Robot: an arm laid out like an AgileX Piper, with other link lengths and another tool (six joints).
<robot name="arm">
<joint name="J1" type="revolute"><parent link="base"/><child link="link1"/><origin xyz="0 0 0.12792"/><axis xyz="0 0 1"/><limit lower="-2.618" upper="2.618"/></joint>
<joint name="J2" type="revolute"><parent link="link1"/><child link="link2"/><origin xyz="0 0 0"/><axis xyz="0 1 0"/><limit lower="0" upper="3.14"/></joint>
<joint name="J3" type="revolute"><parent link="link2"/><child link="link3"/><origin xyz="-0.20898 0 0.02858"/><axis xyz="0 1 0"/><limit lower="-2.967" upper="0"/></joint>
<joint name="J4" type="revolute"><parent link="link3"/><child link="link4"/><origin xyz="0.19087 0 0.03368"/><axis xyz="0.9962 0 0.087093"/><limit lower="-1.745" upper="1.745"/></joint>
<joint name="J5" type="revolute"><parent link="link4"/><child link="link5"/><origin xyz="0 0 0"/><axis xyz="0 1 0"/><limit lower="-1.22" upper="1.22"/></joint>
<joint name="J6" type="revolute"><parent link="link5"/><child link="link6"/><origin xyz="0.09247 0 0.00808"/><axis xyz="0.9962 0 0.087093"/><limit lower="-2.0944" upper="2.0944"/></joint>
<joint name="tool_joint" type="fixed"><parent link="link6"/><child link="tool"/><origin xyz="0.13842 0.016 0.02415" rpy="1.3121 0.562 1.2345"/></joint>
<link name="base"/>
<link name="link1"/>
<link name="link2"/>
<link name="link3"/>
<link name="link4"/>
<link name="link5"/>
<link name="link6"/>
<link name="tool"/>
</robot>
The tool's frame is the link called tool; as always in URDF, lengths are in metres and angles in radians.
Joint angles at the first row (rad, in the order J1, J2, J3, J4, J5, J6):
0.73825 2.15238 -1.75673 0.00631 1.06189 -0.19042
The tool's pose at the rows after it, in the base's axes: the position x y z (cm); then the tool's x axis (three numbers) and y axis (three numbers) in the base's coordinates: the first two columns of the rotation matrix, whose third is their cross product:
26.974 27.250 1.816 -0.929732 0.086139 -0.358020 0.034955 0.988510 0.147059
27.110 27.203 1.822 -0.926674 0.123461 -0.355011 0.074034 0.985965 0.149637
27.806 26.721 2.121 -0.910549 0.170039 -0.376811 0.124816 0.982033 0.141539
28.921 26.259 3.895 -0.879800 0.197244 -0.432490 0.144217 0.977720 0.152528
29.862 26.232 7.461 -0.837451 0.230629 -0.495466 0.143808 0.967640 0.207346
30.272 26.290 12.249 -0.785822 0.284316 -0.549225 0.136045 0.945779 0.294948
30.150 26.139 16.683 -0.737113 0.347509 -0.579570 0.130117 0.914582 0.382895
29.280 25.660 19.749 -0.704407 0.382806 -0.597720 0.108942 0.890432 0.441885
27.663 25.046 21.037 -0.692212 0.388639 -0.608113 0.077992 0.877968 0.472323
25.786 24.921 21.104 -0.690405 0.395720 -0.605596 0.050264 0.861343 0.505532
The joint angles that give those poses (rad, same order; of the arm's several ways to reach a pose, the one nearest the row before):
0.73826 2.15238 -1.75675 0.01052 1.06190 -0.18392
0.73825 2.15238 -1.75673 0.00610 1.06189 -0.14261
0.73825 2.14390 -1.75681 -0.03199 1.06193 -0.07494
0.73825 2.09799 -1.75671 -0.08460 1.06188 -0.03009
0.73824 2.00819 -1.75673 -0.11630 1.06190 -0.00725
0.73823 1.88847 -1.75671 -0.12690 1.06368 0.01098
0.73825 1.77761 -1.75666 -0.12691 1.06560 0.03482
0.74406 1.66961 -1.71588 -0.12692 1.05441 0.04555
0.75981 1.55605 -1.61153 -0.12691 1.01900 0.04781
0.79052 1.44966 -1.46862 -0.12691 0.94620 0.07139

